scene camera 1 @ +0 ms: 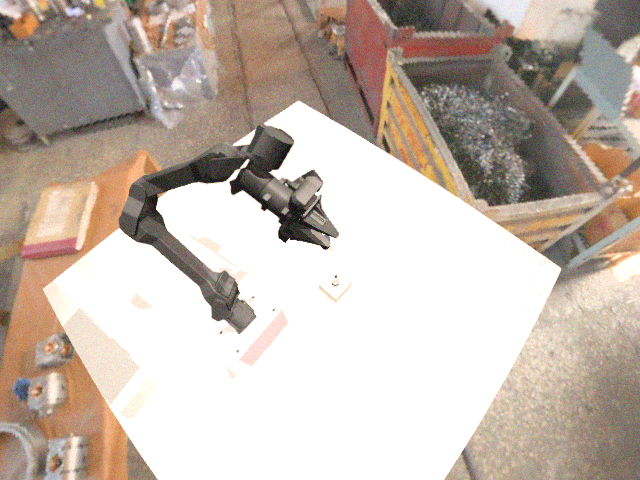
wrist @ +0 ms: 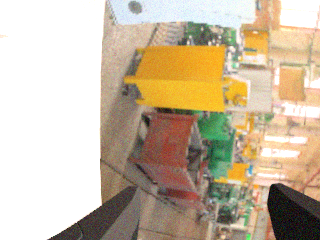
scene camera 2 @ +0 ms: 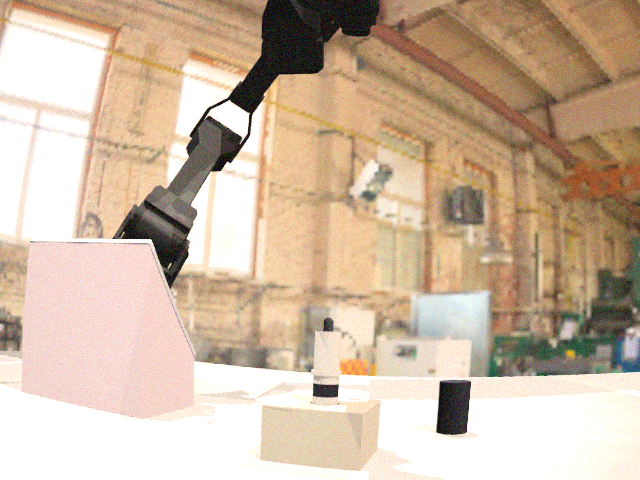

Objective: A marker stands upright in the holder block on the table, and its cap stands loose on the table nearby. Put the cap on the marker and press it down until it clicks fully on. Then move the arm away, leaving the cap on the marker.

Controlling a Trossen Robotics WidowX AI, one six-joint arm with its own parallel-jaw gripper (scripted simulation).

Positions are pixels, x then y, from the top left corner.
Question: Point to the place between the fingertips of the gripper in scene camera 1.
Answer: At 333, 241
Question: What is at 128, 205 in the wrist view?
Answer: The gripper.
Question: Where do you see a black marker cap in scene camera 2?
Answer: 454, 395
